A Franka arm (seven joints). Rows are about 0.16 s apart.
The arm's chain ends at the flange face. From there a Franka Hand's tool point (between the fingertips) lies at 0.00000 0.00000 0.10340 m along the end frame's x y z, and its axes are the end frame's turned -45 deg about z.
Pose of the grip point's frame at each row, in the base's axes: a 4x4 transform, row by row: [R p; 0 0 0 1], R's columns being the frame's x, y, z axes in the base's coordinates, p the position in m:
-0.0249 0.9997 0.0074 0.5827; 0.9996 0.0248 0.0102 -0.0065; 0.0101 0.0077 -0.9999 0.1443; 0 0 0 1
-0.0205 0.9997 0.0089 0.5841; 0.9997 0.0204 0.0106 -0.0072; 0.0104 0.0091 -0.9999 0.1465; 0 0 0 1
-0.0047 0.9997 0.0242 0.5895; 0.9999 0.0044 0.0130 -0.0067; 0.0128 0.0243 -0.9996 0.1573; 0 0 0 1
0.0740 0.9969 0.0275 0.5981; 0.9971 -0.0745 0.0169 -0.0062; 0.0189 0.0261 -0.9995 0.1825; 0 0 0 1
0.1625 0.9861 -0.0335 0.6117; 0.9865 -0.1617 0.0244 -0.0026; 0.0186 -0.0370 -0.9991 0.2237; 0 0 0 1
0.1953 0.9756 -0.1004 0.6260; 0.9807 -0.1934 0.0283 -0.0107; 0.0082 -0.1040 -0.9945 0.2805; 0 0 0 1
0.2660 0.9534 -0.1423 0.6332; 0.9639 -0.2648 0.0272 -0.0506; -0.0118 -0.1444 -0.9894 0.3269; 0 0 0 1
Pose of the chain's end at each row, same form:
0.6893 0.7245 0.0074 0.5819; 0.7244 -0.6893 0.0102 -0.0076; 0.0126 -0.0017 -0.9999 0.2477; 0 0 0 1
0.6924 0.7214 0.0089 0.5832; 0.7213 -0.6925 0.0106 -0.0083; 0.0138 -0.0009 -0.9999 0.2499; 0 0 0 1
0.7036 0.7102 0.0242 0.5870; 0.7101 -0.7039 0.0130 -0.0080; 0.0262 0.0081 -0.9996 0.2607; 0 0 0 1
0.7572 0.6526 0.0275 0.5953; 0.6524 -0.7577 0.0169 -0.0079; 0.0318 0.0051 -0.9995 0.2858; 0 0 0 1
0.8122 0.5824 -0.0335 0.6152; 0.5832 -0.8119 0.0244 -0.0051; -0.0130 -0.0393 -0.9991 0.3270; 0 0 0 1
0.8280 0.5518 -0.1004 0.6364; 0.5567 -0.8302 0.0283 -0.0136; -0.0677 -0.0793 -0.9945 0.3833; 0 0 0 1
0.8622 0.4861 -0.1423 0.6479; 0.4943 -0.8688 0.0272 -0.0534; -0.1105 -0.0938 -0.9894 0.4292; 0 0 0 1

